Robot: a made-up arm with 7 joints. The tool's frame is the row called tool.
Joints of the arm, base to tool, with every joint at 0 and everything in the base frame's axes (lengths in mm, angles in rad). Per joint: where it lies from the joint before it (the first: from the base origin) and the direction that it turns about. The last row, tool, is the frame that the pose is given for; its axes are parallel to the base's.
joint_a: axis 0 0 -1 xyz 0 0 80.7
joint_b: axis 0 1 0 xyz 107.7 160.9 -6.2
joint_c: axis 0 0 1 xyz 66.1 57.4 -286
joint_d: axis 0 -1 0 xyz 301.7 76.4 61.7
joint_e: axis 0 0 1 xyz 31.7 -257.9 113.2
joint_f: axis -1 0 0 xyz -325.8 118.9 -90.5
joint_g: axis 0 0 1 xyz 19.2 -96.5 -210.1
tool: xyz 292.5 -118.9 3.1
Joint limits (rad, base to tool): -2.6..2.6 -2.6..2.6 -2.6..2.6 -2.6..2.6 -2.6..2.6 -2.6..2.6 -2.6..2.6
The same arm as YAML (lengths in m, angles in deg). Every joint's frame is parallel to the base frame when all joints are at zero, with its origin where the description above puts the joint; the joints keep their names.
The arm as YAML. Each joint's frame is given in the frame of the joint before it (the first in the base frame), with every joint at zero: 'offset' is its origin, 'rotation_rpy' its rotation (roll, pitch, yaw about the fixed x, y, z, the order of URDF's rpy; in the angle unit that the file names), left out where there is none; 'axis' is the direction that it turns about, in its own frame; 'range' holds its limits. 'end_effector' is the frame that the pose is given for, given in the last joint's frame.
length_unit: m
angle_unit: deg
chain:
  - id: joint_a
    offset: [0.0, 0.0, 0.0807]
    axis: [0.0, 0.0, -1.0]
    range: [-148.97, 148.97]
  - id: joint_b
    offset: [0.1077, 0.1609, -0.0062]
    axis: [0.0, 1.0, 0.0]
    range: [-148.97, 148.97]
  - id: joint_c
    offset: [0.0661, 0.0574, -0.286]
    axis: [0.0, 0.0, 1.0]
    range: [-148.97, 148.97]
  - id: joint_d
    offset: [0.3017, 0.0764, 0.0617]
    axis: [0.0, -1.0, 0.0]
    range: [-148.97, 148.97]
  - id: joint_e
    offset: [0.0317, -0.2579, 0.1132]
    axis: [0.0, 0.0, 1.0]
    range: [-148.97, 148.97]
  - id: joint_f
    offset: [-0.3258, 0.1189, -0.0905]
    axis: [-1.0, 0.0, 0.0]
    range: [-148.97, 148.97]
  - id: joint_g
    offset: [0.0192, -0.0965, -0.2101]
    axis: [0.0, 0.0, 1.0]
    range: [-148.97, 148.97]
end_effector:
  offset: [0.2925, -0.1189, 0.0031]

